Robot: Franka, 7 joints.
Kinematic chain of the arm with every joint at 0, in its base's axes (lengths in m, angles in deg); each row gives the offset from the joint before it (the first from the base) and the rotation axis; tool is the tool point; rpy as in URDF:
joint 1: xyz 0 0 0.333 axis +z
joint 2: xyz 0 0 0 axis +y
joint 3: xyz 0 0 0.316 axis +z
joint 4: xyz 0.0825 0 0 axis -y
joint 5: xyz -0.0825 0 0.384 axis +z
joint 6: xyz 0 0 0 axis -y
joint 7: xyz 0.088 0 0 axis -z
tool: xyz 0 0 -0.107 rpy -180 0 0
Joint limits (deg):
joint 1: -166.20..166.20
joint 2: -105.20..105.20
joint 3: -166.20..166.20
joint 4: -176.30..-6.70
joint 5: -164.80..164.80
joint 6: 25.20..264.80
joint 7: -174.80..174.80
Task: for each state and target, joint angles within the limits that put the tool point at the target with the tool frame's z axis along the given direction. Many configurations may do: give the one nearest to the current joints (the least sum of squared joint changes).
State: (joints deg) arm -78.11 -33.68 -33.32 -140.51 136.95 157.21 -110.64
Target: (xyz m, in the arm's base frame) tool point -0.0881 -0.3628 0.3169 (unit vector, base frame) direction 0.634 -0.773 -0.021
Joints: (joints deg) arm -70.73 -22.55 -43.67 -160.42 105.60 119.10 -110.64
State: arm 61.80 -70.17 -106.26 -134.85 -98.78 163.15 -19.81
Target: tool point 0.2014 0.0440 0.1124 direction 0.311 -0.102 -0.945
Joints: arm 85.41 -47.93 -117.52 -174.81 -137.85 129.10 -19.81
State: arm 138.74 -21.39 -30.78 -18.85 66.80 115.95 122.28
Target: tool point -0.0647 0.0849 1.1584 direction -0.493 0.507 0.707
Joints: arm 105.26 -23.97 10.35 -54.39 42.04 164.10 122.28
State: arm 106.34 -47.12 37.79 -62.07 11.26 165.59 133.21
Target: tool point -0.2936 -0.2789 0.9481 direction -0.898 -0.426 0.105
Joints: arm 150.50 -35.87 43.42 -90.40 43.33 160.44 133.21
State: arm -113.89 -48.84 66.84 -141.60 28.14 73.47 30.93
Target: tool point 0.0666 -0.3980 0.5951 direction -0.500 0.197 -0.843
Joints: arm -145.48 -42.38 50.60 -116.79 -0.88 82.43 30.93
